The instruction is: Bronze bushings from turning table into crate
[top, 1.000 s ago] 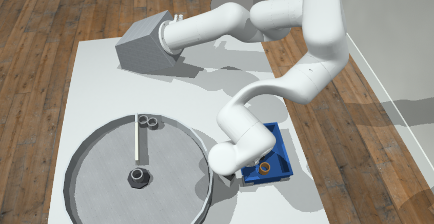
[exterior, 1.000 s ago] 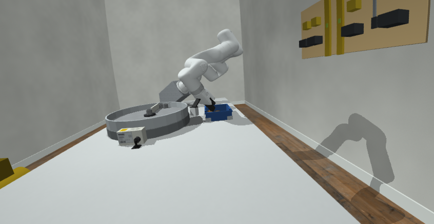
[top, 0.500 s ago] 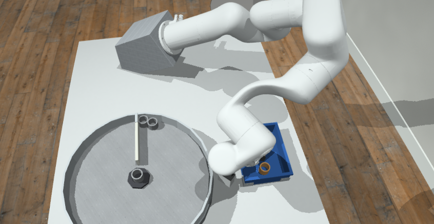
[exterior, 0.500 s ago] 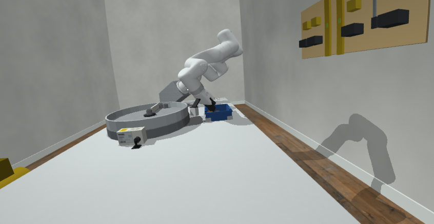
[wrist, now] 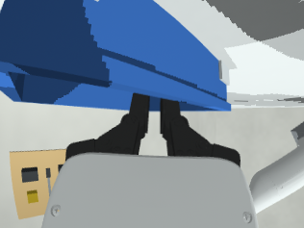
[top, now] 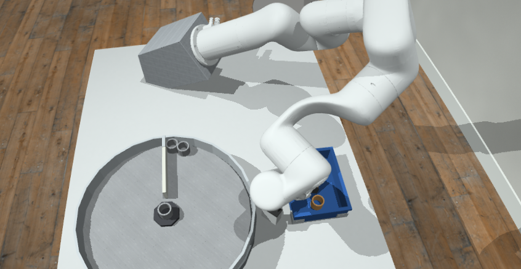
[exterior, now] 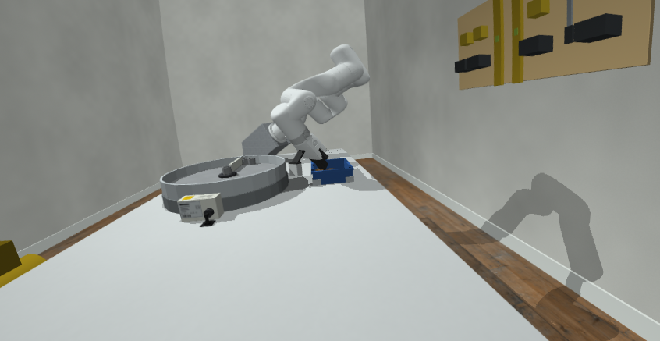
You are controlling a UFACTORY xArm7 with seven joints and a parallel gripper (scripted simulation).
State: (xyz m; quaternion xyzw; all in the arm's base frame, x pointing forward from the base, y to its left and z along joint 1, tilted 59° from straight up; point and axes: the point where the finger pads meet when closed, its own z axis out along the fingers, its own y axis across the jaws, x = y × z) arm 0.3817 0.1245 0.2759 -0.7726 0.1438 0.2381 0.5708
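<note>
The blue crate lies 30 mm to the left of my hand and 30 mm below it. The rest, counted from my hand: turning table 330 mm to the right, 130 mm ahead.
</note>
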